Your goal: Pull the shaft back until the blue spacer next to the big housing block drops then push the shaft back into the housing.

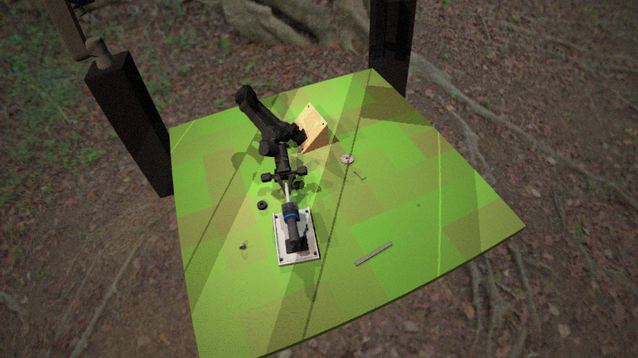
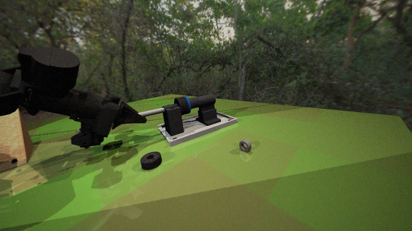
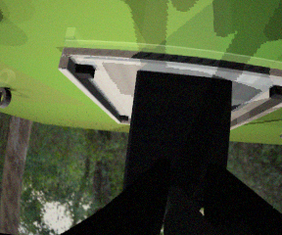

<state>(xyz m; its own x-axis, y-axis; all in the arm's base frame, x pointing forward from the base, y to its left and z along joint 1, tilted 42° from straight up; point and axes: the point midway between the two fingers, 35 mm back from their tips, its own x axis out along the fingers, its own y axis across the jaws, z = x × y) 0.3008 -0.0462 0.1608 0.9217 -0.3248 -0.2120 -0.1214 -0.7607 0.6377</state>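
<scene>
Now: gripper tip 5 cm short of the grey shaft, 1 cm to the left of it and 2 cm below it. Round my gripper tip: black ring: 3 cm behind, 11 cm to the right, 5 cm below; then blue spacer: 12 cm ahead, 2 cm to the right, 2 cm above.
</scene>
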